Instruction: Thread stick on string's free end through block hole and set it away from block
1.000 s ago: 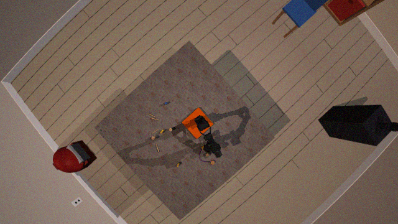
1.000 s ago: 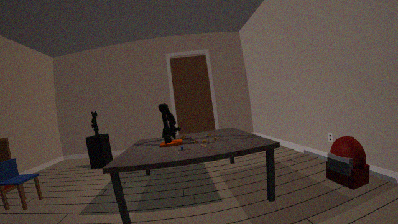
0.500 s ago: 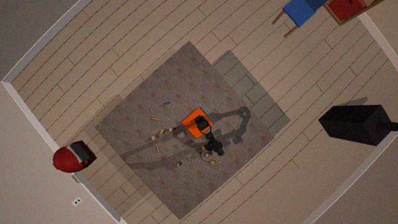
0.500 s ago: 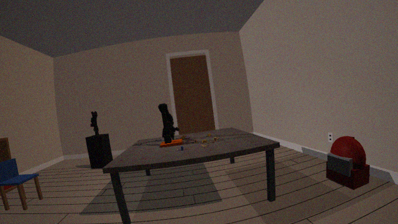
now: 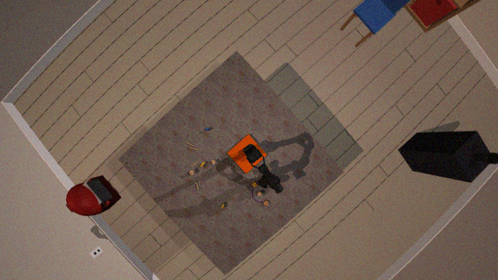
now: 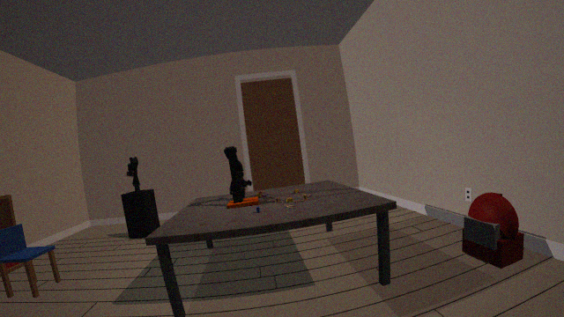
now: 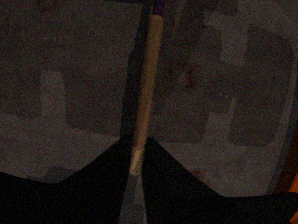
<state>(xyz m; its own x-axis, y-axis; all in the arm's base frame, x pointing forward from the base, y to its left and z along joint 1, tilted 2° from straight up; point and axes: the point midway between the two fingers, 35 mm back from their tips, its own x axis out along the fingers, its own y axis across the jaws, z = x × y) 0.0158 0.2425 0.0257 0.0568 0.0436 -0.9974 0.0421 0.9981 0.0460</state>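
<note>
Now: gripper tip 6 cm short of the purple string and 1 cm below it. The rest, counted from my gripper tip: round wooden button: 14 cm ahead, 17 cm to the left; then blue piece: 13 cm ahead, 57 cm to the right, 1 cm above; then thin wooden stick: 4 cm ahead, 1 cm above.
</note>
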